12 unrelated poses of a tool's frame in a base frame.
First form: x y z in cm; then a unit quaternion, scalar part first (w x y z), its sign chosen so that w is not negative.
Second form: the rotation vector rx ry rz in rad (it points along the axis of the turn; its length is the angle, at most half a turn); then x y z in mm. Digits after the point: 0 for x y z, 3 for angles.
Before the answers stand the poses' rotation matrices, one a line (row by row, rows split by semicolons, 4 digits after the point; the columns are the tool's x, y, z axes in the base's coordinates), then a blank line. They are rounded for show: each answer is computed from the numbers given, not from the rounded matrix.
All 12 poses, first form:
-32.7, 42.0, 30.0, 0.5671, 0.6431, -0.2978, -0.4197
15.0, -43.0, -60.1, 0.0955, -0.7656, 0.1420, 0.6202
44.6, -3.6, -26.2, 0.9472, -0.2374, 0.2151, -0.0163
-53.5, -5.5, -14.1, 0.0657, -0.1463, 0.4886, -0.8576
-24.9, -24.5, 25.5, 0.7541, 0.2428, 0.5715, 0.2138
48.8, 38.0, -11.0, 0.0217, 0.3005, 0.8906, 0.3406
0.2, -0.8, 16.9, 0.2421, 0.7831, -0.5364, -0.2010
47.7, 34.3, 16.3, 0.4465, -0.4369, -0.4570, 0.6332
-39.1, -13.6, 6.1, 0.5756, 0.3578, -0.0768, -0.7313
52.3, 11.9, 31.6, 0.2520, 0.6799, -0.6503, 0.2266
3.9, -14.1, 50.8, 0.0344, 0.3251, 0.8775, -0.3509
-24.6, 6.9, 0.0, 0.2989, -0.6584, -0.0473, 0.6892
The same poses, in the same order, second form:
0.4703 0.0930 -0.8776; -0.8590 -0.1794 -0.4794; -0.2021 0.9794 -0.0045
0.1904 -0.3359 -0.9225; -0.0990 -0.9414 0.3223; -0.9767 0.0299 -0.2125
0.9069 -0.0712 0.4152; -0.1330 0.8868 0.4427; -0.3997 -0.4567 0.7948
-0.9486 -0.0303 0.3152; -0.2557 -0.5139 -0.8189; 0.1867 -0.8573 0.4797
0.2553 -0.0449 0.9658; 0.6000 0.7907 -0.1218; -0.7582 0.6106 0.2288
-0.8184 0.5205 0.2434; 0.5501 0.5874 0.5937; 0.1661 0.6198 -0.7670
0.3437 -0.7428 -0.5745; -0.9374 -0.3073 -0.1635; -0.0551 0.5948 -0.8020
-0.2195 -0.1661 -0.9614; 0.9647 -0.1836 -0.1886; -0.1452 -0.9689 0.2006
-0.0814 0.7869 -0.6117; -0.8968 -0.3256 -0.2996; -0.4349 0.5242 0.7322
0.0515 -0.9985 -0.0196; -0.7701 -0.0272 -0.6374; 0.6359 0.0480 -0.7703
-0.7863 0.5947 -0.1678; 0.5464 0.5424 -0.6382; -0.2885 -0.5935 -0.7514
0.0456 -0.3497 -0.9358; 0.4743 -0.8169 0.3284; -0.8792 -0.4588 0.1286

1.511, -0.700, -0.986, -327, 420, 300
-2.269, 0.421, 1.838, 150, -430, -601
-0.483, 0.438, -0.033, 446, -36, -262
-0.441, 1.474, -2.587, -535, -55, -141
0.530, 1.247, 0.467, -249, -245, 255
0.931, 2.760, 1.056, 488, 380, -110
2.141, -1.466, -0.550, 2, -8, 169
-1.082, -1.132, 1.568, 477, 343, 163
0.838, -0.180, -1.712, -391, -136, 61
1.849, -1.769, 0.616, 523, 119, 316
1.000, 2.698, -1.079, 39, -141, 508
-1.749, -0.126, 1.830, -246, 69, 0

